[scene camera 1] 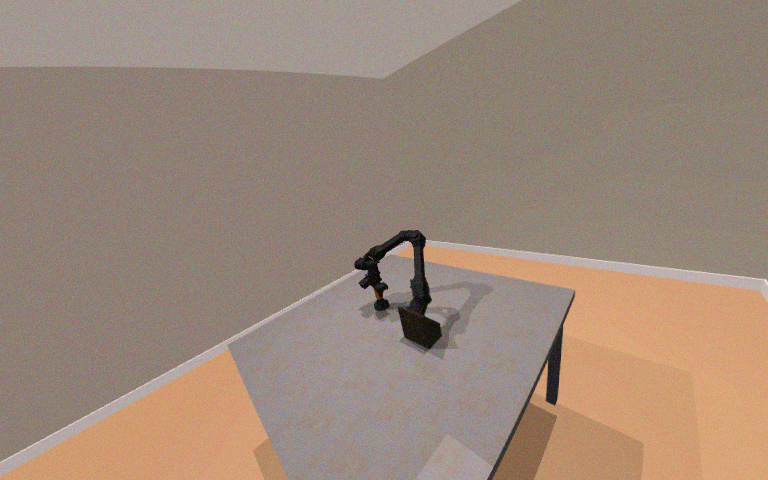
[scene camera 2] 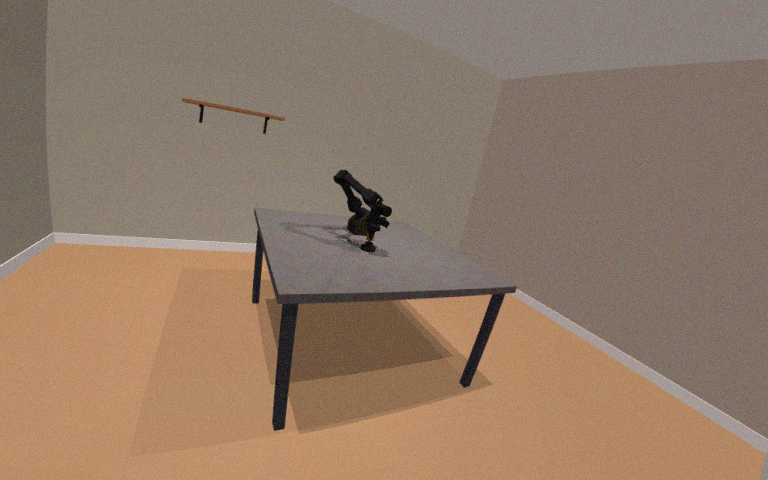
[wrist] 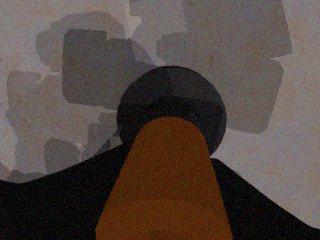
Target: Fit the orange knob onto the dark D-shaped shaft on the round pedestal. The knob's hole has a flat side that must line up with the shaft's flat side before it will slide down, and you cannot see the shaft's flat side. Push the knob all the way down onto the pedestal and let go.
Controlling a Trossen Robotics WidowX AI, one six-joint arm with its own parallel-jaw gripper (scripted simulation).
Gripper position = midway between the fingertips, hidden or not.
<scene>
I see my gripper (wrist: 169, 159) and an orange knob (wrist: 167, 179).
</scene>
